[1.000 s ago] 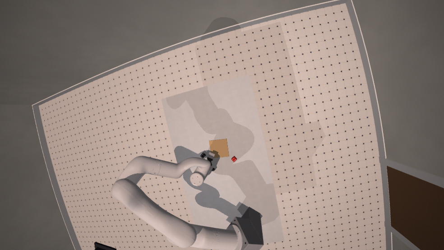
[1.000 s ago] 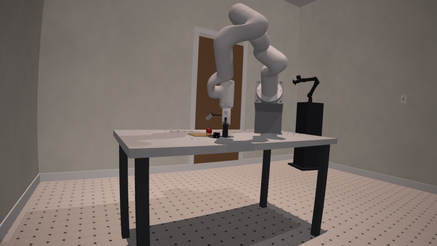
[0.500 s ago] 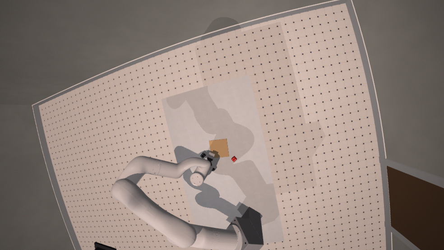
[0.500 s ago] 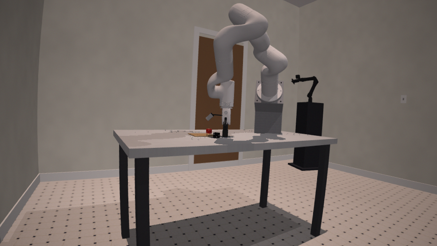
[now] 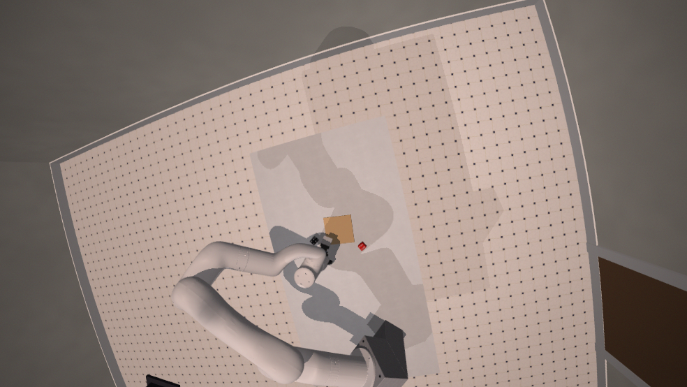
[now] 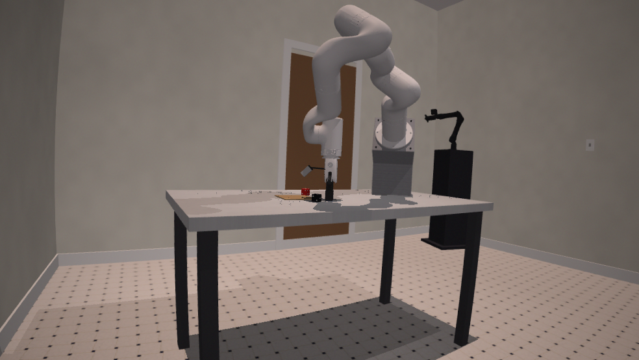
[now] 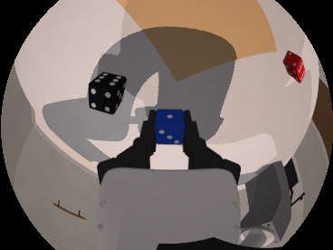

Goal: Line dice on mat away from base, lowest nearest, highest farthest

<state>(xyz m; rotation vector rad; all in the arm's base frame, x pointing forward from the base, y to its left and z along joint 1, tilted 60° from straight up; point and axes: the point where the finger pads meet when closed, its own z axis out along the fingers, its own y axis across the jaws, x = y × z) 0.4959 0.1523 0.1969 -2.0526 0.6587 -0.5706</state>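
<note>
Right now my hand is 130 mm short of the tan mat, 70 mm to the left of it and 20 mm above it. Also, from my hand: black die: 60 mm ahead, 50 mm to the left, 10 mm below; then blue die: 10 mm below; then red die: 200 mm to the right, 60 mm ahead, 10 mm below.
</note>
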